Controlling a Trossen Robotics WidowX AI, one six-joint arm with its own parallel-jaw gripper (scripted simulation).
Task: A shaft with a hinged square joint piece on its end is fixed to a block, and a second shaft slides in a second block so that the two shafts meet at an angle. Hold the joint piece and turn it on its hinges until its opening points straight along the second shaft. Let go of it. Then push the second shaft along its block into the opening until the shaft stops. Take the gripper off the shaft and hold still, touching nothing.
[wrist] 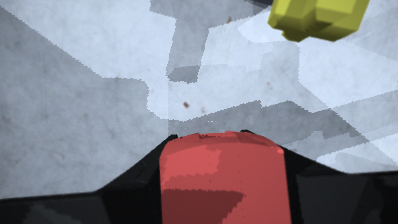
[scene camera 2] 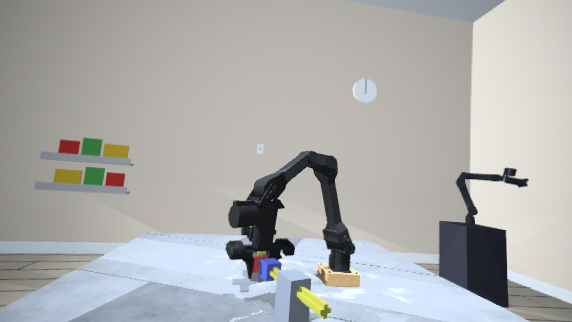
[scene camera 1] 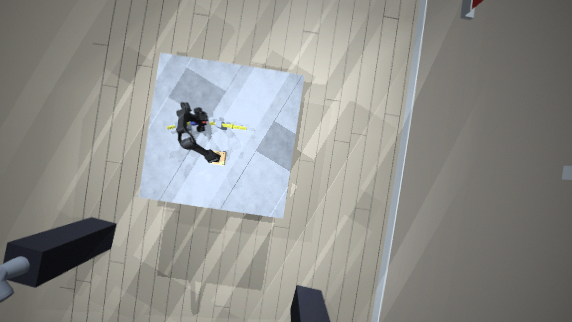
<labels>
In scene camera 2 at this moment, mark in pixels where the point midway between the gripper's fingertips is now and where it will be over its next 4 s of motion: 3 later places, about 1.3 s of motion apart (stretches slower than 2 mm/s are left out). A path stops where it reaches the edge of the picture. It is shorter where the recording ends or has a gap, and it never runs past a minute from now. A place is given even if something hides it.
The gripper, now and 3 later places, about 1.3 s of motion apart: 256, 277; 259, 231; 256, 230; 254, 241
</labels>
